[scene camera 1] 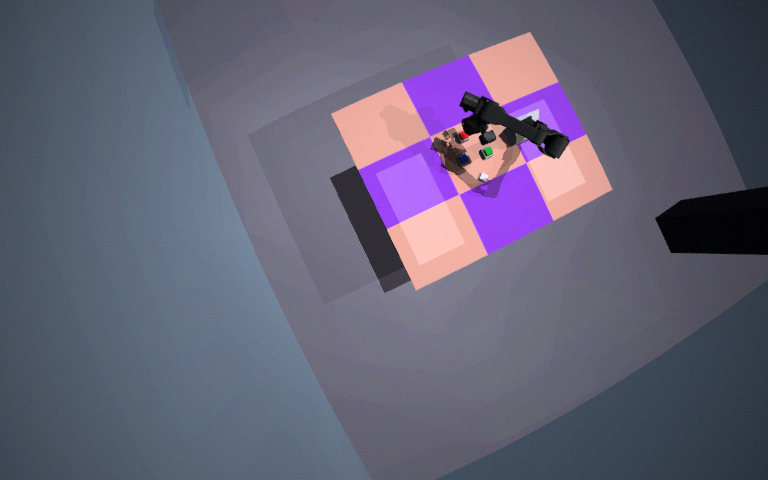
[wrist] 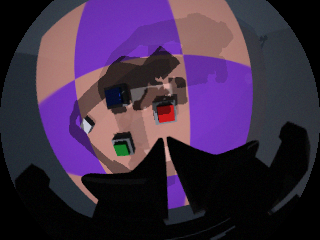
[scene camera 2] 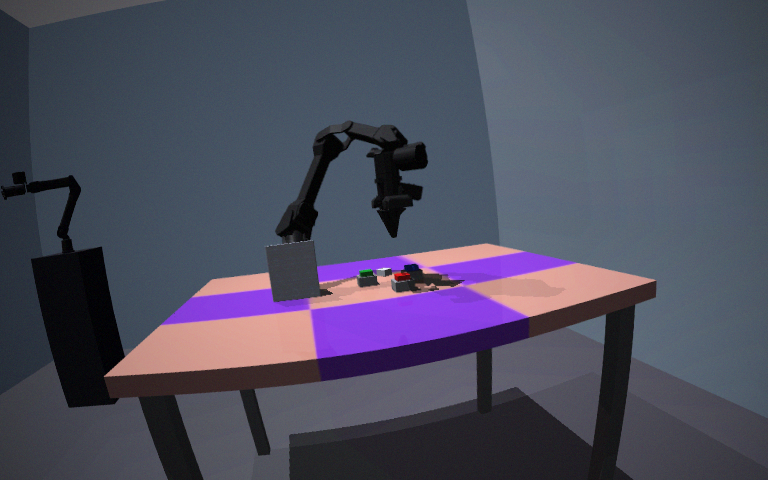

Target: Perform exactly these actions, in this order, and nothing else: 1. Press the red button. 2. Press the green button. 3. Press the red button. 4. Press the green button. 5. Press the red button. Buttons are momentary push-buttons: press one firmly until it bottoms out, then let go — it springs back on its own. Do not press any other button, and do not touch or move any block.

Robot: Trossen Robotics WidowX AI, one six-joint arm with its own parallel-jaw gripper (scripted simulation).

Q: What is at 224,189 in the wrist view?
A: My gripper.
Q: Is my gripper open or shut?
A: Shut.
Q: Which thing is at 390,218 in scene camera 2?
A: My gripper.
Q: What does my gripper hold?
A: Nothing.
